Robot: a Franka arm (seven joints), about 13 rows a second.
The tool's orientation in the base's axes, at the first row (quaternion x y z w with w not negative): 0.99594 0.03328 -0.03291 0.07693
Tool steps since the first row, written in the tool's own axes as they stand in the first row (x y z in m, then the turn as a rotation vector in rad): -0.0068 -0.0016 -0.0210 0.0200 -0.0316 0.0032; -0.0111 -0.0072 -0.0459 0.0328 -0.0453 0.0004; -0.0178 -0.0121 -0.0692 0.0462 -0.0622 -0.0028; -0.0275 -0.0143 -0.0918 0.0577 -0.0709 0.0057; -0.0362 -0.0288 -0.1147 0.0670 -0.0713 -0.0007; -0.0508 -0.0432 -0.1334 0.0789 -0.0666 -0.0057; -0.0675 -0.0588 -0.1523 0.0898 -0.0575 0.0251
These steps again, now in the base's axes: -0.0056 0.0044 0.0209 0.0175 0.0319 -0.0093; -0.0088 0.0136 0.0450 0.0294 0.0466 -0.0096; -0.0144 0.0216 0.0677 0.0417 0.0646 -0.0099; -0.0229 0.0267 0.0903 0.0520 0.0726 -0.0204; -0.0312 0.0440 0.1113 0.0617 0.0745 -0.0148; -0.0456 0.0602 0.1286 0.0741 0.0714 -0.0100; -0.0622 0.0775 0.1461 0.0838 0.0583 -0.0398
